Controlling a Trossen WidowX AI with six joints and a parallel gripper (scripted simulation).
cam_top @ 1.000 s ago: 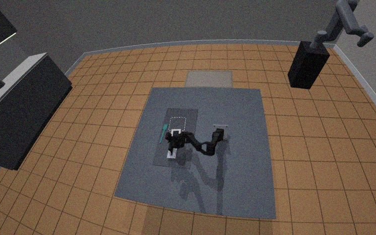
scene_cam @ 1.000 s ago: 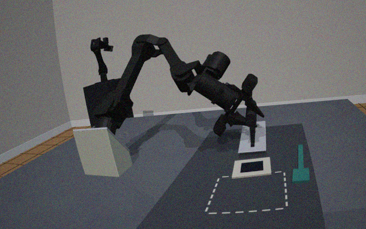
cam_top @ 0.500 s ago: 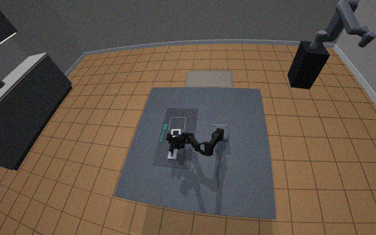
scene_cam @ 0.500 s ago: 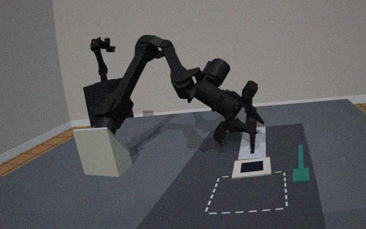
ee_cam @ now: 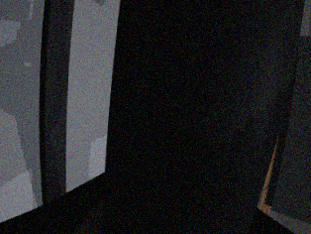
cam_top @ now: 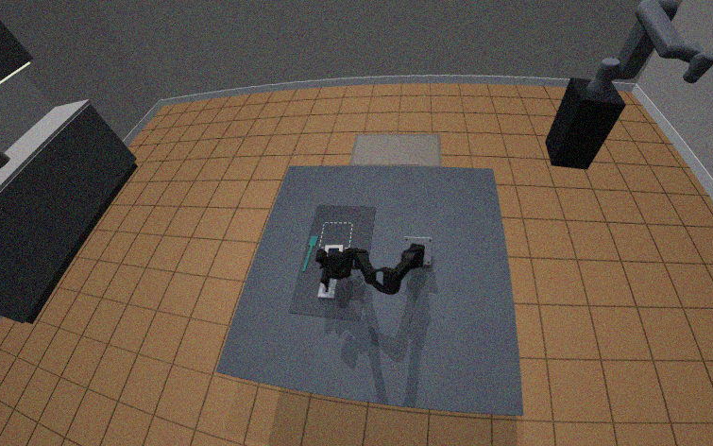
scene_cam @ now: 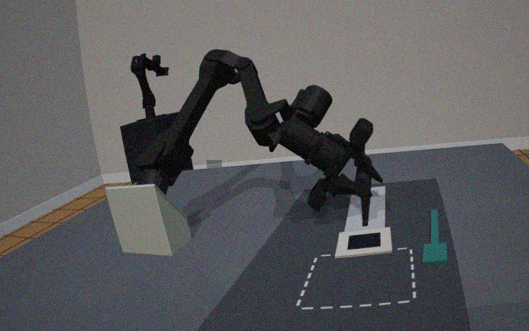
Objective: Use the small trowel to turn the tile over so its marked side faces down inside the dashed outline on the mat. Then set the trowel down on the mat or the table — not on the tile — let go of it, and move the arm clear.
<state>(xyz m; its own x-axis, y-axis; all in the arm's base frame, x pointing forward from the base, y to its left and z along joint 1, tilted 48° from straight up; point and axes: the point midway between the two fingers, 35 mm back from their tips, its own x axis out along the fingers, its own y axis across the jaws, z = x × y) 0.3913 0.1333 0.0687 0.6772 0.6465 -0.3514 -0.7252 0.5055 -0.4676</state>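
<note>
Right now the white tile is 10 mm behind my gripper tip, 120 mm to the right of it and 50 mm below it. From my gripper tip the other things lie so: dark mat: 20 mm behind, 110 mm to the right, 80 mm below; teal trowel: 120 mm ahead, 120 mm to the right, 50 mm below.
</note>
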